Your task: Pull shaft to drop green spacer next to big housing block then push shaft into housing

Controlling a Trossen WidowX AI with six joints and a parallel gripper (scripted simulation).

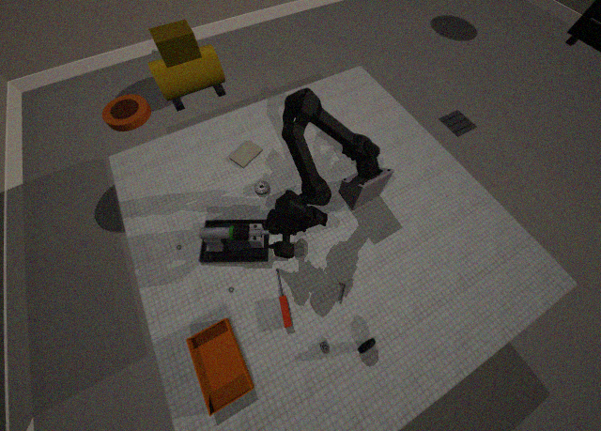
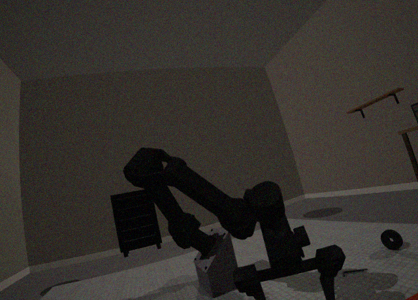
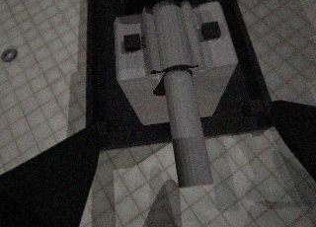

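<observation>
My gripper tip is 50 mm short of the grey shaft, 20 mm to the left of it and 10 mm below it. Round my gripper tip: dark spacer 70 mm ahead, 30 mm to the right, 10 mm above; green spacer 100 mm ahead, 50 mm to the right, 10 mm above; orange tray 280 mm ahead, 270 mm to the left, 60 mm below.
</observation>
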